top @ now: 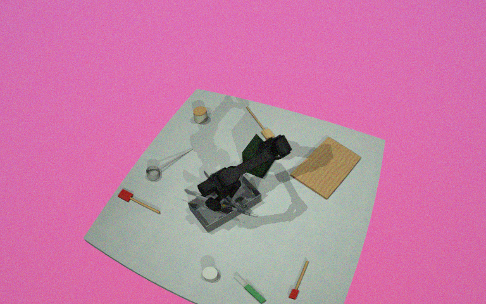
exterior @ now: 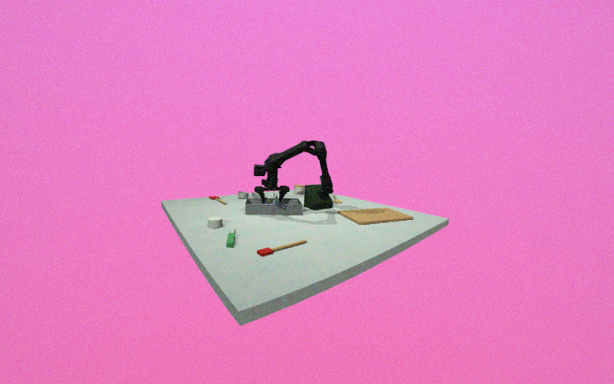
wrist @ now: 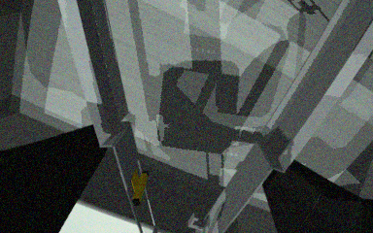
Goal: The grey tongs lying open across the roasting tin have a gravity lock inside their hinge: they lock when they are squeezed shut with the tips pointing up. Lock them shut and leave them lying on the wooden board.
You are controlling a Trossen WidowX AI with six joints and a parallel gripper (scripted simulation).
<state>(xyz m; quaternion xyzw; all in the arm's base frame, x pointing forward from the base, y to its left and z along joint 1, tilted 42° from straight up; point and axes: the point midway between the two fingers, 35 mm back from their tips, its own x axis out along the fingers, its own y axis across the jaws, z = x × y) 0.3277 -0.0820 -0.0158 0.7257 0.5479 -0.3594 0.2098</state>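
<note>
Now: gripper tip 2 cm past the roasting tin, 1 cm to the left of it and 1 cm above it. Also, from my gripper tip: green-handled tool 37 cm ahead, 24 cm to the left, 3 cm below; then red spatula 46 cm to the right, 13 cm ahead, 4 cm below; then white puck 36 cm ahead, 7 cm to the left, 2 cm below.
</note>
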